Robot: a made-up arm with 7 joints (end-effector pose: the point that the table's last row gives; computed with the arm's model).
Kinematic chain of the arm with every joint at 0, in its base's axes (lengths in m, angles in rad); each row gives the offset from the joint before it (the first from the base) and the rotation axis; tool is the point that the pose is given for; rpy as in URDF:
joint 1: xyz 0 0 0.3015 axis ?
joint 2: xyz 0 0 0 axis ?
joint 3: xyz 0 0 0.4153 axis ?
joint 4: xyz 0.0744 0 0 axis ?
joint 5: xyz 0.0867 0 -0.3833 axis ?
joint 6: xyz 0 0 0 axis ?
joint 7: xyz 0.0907 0 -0.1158 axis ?
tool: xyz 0 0 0 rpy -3.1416 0 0
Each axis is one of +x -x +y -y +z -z.
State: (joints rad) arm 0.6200 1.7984 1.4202 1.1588 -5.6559 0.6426 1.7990
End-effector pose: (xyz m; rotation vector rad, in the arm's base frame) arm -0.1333 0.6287 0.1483 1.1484 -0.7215 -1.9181
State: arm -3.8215 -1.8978 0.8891 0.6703 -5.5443 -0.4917 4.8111
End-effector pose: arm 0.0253 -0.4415 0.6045 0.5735 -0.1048 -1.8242
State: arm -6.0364 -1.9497 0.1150 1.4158 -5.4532 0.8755 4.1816
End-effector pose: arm -0.5968 -0.0554 0.7102 -0.2635 0.9355 1.8451
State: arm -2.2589 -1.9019 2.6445 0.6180 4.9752 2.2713 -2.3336
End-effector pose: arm 0.2539 -0.1377 0.0448 0.8208 0.7284 2.1886
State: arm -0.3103 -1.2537 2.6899 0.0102 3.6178 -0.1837 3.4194
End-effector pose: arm 0.0296 -0.0261 0.2021 1.3148 1.2480 0.5091
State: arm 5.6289 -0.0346 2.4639 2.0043 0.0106 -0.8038 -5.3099
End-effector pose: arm -0.1001 0.3454 1.0860 -0.3260 -0.1588 -0.3525
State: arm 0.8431 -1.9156 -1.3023 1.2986 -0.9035 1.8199 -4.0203
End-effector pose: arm 0.1876 -0.5588 0.2296 -0.7254 2.2555 0.7988
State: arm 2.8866 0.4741 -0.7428 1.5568 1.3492 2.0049 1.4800
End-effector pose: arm -0.5407 0.3785 0.5063 1.9093 0.6406 -1.0089
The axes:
joint 1: +z
joint 2: +y
joint 3: +z
joint 4: -y
joint 5: -z
joint 6: +y
joint 7: -z

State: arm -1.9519 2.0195 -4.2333 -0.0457 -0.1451 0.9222 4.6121
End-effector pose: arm 0.1155 0.0431 0.3872 -0.3642 -1.9749 -1.4187
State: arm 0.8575 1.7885 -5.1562 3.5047 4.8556 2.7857 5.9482
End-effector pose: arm 0.5306 0.3955 0.0872 2.1249 0.6912 -1.5843
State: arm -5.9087 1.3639 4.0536 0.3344 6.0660 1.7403 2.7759
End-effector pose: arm -0.0020 -0.1401 0.4290 -1.8318 -0.8812 0.0004
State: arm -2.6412 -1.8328 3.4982 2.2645 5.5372 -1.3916 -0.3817
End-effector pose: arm 0.5325 0.4650 -0.0456 -1.1397 -1.0306 -2.0760
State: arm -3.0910 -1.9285 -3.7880 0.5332 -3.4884 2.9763 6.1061
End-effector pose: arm 0.1454 -0.1931 -0.0978 -0.6077 1.5370 -0.0843
